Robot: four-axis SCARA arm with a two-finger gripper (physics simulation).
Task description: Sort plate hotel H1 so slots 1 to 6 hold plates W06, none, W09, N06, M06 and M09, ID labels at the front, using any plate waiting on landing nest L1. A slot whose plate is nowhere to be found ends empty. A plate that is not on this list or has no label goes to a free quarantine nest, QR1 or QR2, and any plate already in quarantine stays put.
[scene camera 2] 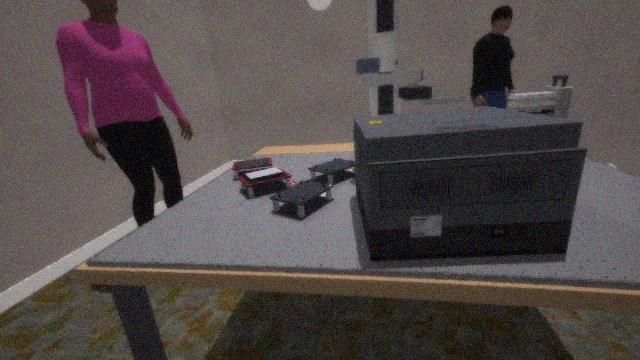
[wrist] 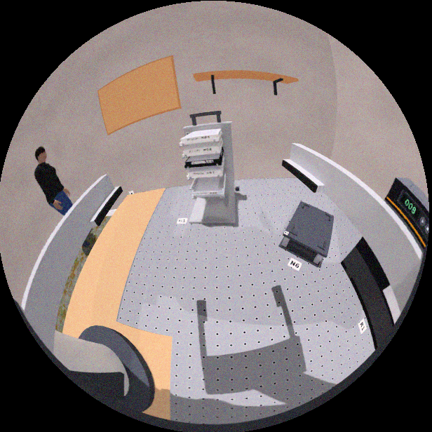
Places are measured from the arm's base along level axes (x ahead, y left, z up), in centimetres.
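Pixels of known places: gripper, fingertip midpoint: (scene camera 2: pixel 456 97).
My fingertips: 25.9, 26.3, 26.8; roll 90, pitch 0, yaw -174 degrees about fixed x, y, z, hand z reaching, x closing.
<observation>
Ahead of a thing's pixels: the offset from my fingertips to its top centre, as dx, dy, dz. "pt": to the spot under its first point.
Plate hotel H1 (wrist: pixel 228 170) (scene camera 2: pixel 565 102) stands at the table's far side. In the wrist view it holds a white top plate (wrist: pixel 204 137), a white plate (wrist: pixel 202 150), a black plate (wrist: pixel 205 161), a white plate (wrist: pixel 206 173) and, below a gap, a low plate (wrist: pixel 209 193). Labels face front but are too small to read surely. My gripper (wrist: pixel 196 160) (scene camera 2: pixel 451 101) is open and empty, short of the hotel, its fingers wide to either side. In scene camera 2, a white-topped plate @(+30.8, -71.1, -19.1) (scene camera 2: pixel 264 173) sits on a red-edged nest @(+30.8, -71.1, -19.9) (scene camera 2: pixel 250 185); nest labels are unreadable there.
A dark nest (wrist: pixel 310 225) stands by the N6 label (wrist: pixel 294 264). Scene camera 2 shows black nests @(pt +47.5, -52.9, -20.5) (scene camera 2: pixel 302 192) @(pt +21.9, -47.2, -20.5) (scene camera 2: pixel 332 167), another red-edged nest @(+11.5, -83.5, -20.1) (scene camera 2: pixel 252 163) and a large grey machine @(+53.4, -16.2, -0.1) (scene camera 2: pixel 465 190). A display box (wrist: pixel 410 205) is at right. Two people stand beyond the table.
</observation>
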